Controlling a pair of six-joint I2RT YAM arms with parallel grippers.
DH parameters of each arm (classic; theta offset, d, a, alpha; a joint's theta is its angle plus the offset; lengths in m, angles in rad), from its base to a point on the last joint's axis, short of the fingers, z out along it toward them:
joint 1: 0 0.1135 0.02 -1.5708
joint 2: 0 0 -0.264 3.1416
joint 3: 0.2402 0 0.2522 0
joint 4: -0.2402 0 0.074 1.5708
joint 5: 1.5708 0 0 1.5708
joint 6: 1.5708 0.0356 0 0
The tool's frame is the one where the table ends.
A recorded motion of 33 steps. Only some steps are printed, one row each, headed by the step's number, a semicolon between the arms.
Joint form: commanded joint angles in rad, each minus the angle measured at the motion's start. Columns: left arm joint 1, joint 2, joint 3, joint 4, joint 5, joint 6; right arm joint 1, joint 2, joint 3, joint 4, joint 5, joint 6.
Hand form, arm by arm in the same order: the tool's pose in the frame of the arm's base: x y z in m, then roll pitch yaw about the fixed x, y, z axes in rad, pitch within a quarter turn. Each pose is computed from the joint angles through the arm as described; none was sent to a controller.
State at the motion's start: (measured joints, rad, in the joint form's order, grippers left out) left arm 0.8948 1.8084 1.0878 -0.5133 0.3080 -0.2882; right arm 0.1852 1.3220 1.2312 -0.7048 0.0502 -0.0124
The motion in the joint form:
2: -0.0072 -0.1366 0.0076 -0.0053 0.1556 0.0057; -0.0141 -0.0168 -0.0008 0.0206 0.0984 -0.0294
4: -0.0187 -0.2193 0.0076 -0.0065 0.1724 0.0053; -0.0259 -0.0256 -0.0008 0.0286 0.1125 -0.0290
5: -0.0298 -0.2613 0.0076 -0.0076 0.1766 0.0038; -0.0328 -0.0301 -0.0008 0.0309 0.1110 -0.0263
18: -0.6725 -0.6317 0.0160 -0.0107 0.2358 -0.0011; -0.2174 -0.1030 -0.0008 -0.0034 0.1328 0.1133
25: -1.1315 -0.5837 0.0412 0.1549 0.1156 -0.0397; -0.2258 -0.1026 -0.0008 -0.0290 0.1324 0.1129
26: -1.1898 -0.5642 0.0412 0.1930 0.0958 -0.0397; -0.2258 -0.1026 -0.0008 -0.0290 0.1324 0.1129
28: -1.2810 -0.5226 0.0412 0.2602 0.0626 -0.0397; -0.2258 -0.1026 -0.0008 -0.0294 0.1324 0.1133
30: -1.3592 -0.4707 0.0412 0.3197 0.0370 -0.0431; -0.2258 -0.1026 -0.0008 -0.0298 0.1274 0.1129
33: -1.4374 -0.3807 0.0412 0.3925 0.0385 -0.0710; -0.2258 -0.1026 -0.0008 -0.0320 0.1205 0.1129
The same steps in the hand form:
2: 0.2227 0.2484 0.1989 -2.5718 0.3353 -1.9868; 0.2755 0.0423 0.3346 -2.9499 0.8047 -2.9109
4: 0.2206 0.2390 0.2246 -2.5332 0.4098 -1.9922; 0.2747 0.0383 0.3376 -2.9348 0.8210 -2.9223
5: 0.2200 0.2326 0.2373 -2.5166 0.4473 -1.9976; 0.2741 0.0363 0.3389 -2.9386 0.8284 -2.9327
18: 0.2515 0.0380 0.3405 -2.3224 0.7891 -2.5654; 0.2565 -0.0147 0.3542 -3.0800 0.8863 2.9521
25: 0.2646 -0.0789 0.3515 -2.2863 0.9152 -2.8758; 0.2547 -0.0168 0.3519 -3.0736 0.8606 2.9491
26: 0.2660 -0.0955 0.3500 -2.2834 0.9356 -2.9140; 0.2547 -0.0168 0.3519 -3.0736 0.8606 2.9491
28: 0.2688 -0.1232 0.3451 -2.2810 0.9646 -2.9729; 0.2547 -0.0168 0.3519 -3.0740 0.8602 2.9485
30: 0.2718 -0.1496 0.3362 -2.2856 0.9739 -3.0301; 0.2547 -0.0166 0.3519 -3.0785 0.8593 2.9492
33: 0.2783 -0.1819 0.3163 -2.2755 0.9380 -3.0909; 0.2545 -0.0164 0.3517 -3.0849 0.8564 2.9495

